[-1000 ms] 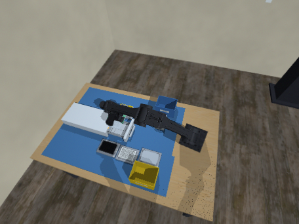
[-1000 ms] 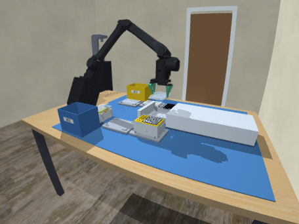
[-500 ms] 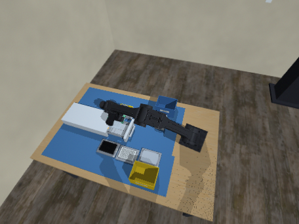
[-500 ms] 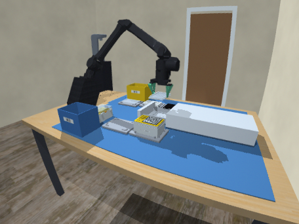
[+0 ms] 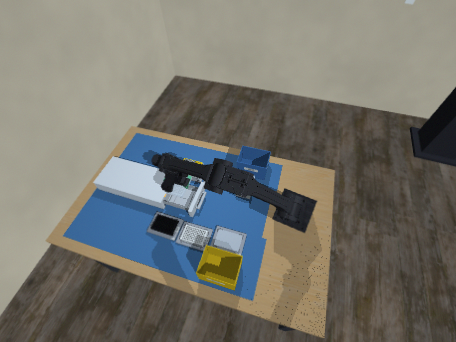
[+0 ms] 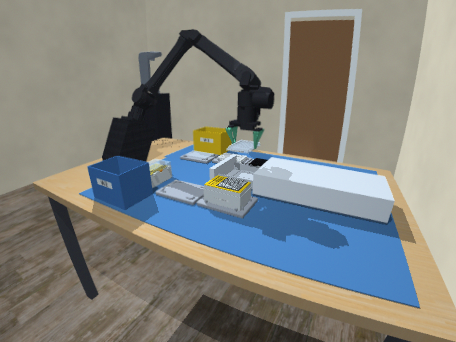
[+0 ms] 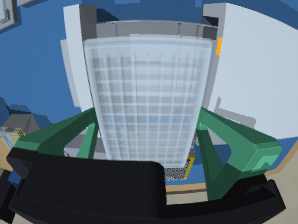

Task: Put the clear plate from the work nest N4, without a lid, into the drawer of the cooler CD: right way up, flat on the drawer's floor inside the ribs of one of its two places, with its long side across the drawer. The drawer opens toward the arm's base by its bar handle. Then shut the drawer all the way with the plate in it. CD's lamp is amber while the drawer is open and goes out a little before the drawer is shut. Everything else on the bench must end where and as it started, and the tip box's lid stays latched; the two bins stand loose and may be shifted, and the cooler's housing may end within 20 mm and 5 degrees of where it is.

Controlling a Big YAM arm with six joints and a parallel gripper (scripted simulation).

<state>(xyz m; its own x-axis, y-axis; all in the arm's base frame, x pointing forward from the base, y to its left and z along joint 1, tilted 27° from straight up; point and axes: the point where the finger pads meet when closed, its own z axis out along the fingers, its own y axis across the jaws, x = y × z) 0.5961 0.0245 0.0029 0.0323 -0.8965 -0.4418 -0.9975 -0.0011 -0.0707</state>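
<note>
Now: hand 120 mm above the drawer and 40 mm short of it. Also, from my hand: clear plate (right at my hand); yellow-labelled tip box (190 mm to the right, 90 mm below, 30 mm ahead); white cooler CD (160 mm ahead, 110 mm below).
</note>
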